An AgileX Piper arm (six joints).
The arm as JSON. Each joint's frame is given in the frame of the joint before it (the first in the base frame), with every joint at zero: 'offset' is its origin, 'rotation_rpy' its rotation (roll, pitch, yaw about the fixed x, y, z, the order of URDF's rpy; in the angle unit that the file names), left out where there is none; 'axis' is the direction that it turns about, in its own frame. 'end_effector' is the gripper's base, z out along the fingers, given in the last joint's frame.
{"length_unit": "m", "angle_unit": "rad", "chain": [
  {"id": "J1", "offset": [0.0, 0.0, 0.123], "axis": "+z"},
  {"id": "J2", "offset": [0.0, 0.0, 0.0], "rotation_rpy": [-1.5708, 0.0, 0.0], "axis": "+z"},
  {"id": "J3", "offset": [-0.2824, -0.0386, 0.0], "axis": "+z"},
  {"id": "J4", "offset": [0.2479, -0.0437, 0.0], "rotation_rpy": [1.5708, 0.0, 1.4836], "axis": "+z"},
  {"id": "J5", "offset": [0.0, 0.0, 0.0], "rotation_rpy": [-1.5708, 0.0, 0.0], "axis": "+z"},
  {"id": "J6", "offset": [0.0, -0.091, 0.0], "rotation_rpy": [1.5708, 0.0, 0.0], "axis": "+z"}
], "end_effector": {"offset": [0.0, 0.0, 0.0]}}
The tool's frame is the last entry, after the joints.
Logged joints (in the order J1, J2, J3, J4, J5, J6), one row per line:
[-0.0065 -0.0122 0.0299 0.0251 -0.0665 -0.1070]
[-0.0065 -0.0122 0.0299 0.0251 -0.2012 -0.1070]
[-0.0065 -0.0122 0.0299 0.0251 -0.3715 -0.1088]
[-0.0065 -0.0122 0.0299 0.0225 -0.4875 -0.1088]
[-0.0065 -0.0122 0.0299 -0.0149 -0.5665 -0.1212]
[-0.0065 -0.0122 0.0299 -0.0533 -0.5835 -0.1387]
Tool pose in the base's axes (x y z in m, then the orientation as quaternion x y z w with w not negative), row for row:
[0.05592 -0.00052 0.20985 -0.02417 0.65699 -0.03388 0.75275]
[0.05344 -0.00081 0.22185 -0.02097 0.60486 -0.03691 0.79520]
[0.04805 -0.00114 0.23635 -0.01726 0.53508 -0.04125 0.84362]
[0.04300 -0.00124 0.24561 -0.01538 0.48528 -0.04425 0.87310]
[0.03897 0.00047 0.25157 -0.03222 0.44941 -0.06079 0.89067]
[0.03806 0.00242 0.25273 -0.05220 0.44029 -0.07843 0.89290]
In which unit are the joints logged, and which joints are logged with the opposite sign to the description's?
The joints are logged in radians. Opposite sign: none.
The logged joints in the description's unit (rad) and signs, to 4 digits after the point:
[-0.0065 -0.0122 0.0299 0.0251 -0.0665 -0.1070]
[-0.0065 -0.0122 0.0299 0.0251 -0.2012 -0.1070]
[-0.0065 -0.0122 0.0299 0.0251 -0.3715 -0.1088]
[-0.0065 -0.0122 0.0299 0.0225 -0.4875 -0.1088]
[-0.0065 -0.0122 0.0299 -0.0149 -0.5665 -0.1212]
[-0.0065 -0.0122 0.0299 -0.0533 -0.5835 -0.1387]

